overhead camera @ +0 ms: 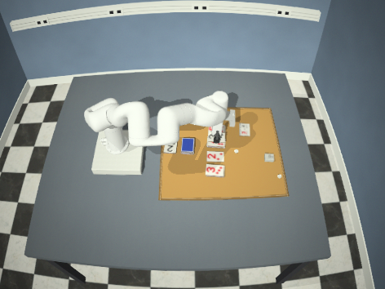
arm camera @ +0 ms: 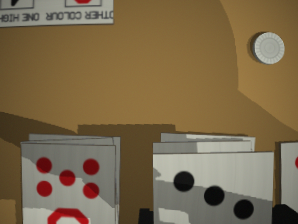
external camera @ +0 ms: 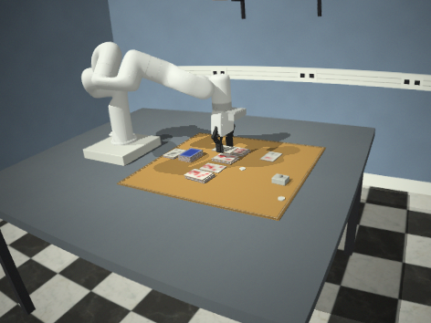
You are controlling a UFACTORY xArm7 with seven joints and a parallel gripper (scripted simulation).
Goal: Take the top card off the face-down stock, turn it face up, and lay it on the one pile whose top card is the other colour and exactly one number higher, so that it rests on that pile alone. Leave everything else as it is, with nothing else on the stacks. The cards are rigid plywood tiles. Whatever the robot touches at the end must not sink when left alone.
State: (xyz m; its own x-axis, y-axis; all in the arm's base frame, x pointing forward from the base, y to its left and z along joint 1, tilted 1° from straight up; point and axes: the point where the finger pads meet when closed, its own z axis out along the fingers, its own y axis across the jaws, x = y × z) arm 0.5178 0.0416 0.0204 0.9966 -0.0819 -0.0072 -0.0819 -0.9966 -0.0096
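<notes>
My gripper is now 70 mm above the orange mat, 40 mm to the left of it and 30 mm short of it. Round my hand: grey block (280 mm ahead, 110 mm to the right, 40 mm below).
</notes>
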